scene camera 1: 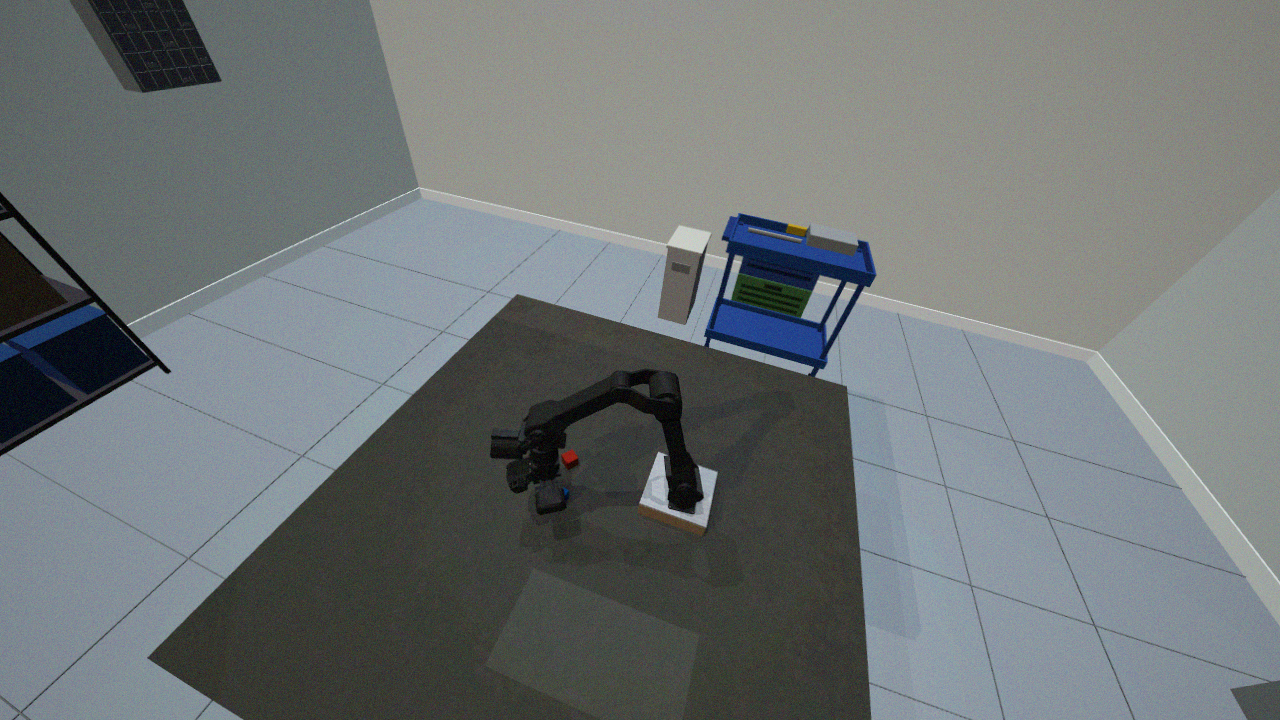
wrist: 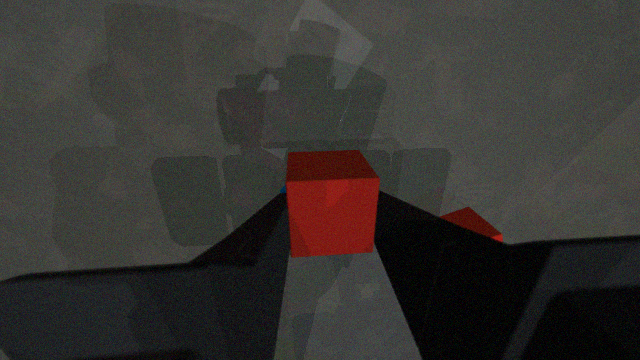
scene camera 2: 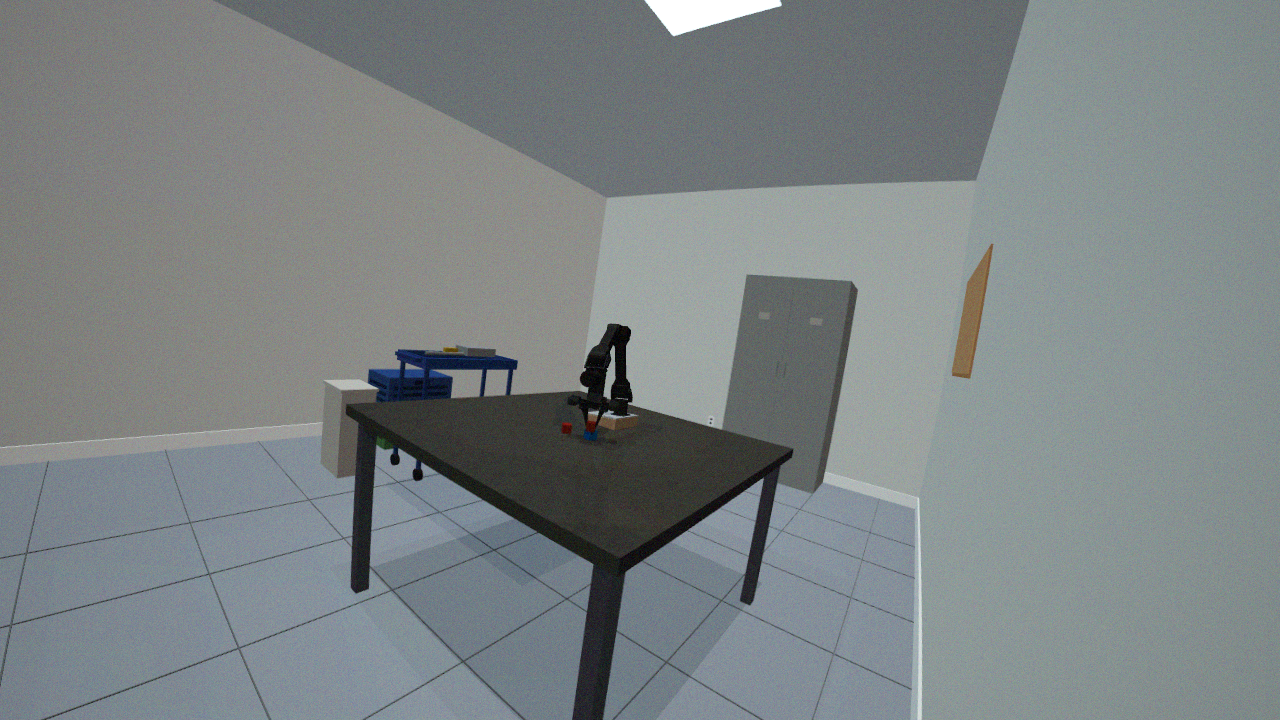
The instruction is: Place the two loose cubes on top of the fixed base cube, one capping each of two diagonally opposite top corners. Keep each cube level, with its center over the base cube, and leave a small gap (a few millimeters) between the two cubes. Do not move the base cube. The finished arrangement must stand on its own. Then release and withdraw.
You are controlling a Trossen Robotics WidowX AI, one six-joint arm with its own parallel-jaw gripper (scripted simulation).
Path:
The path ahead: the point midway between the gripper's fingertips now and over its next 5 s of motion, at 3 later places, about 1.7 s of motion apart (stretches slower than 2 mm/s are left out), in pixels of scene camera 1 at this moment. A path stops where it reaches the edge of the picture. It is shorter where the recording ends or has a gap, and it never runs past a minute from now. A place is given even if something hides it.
The gripper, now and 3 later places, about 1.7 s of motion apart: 549,490; 570,450; 568,453; 564,461

